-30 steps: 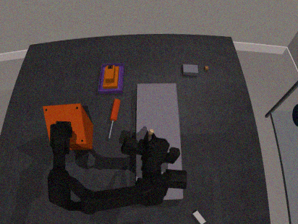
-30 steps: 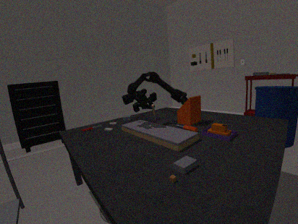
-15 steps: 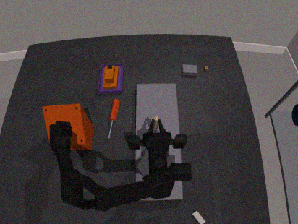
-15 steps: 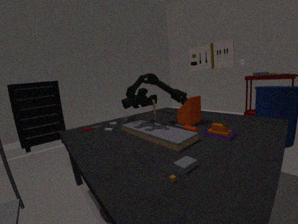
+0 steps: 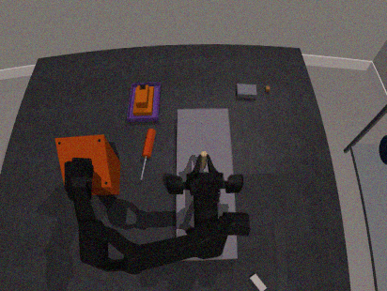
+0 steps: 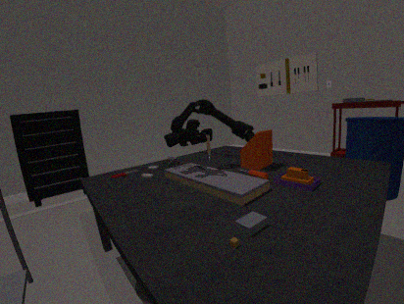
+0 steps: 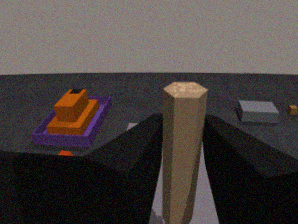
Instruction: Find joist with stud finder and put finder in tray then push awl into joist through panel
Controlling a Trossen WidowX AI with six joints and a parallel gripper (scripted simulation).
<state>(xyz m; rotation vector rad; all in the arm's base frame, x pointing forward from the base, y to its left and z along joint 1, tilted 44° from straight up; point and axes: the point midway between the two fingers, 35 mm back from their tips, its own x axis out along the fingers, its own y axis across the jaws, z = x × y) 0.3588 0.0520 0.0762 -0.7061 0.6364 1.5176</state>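
My gripper tip is now 60 mm above the awl. The rest, counted from my gripper tip: square light 340 mm to the left, 220 mm behind, 140 mm below; then purple tray 310 mm to the left, 220 mm behind, 190 mm below; then stud finder 320 mm to the left, 220 mm behind, 150 mm below.
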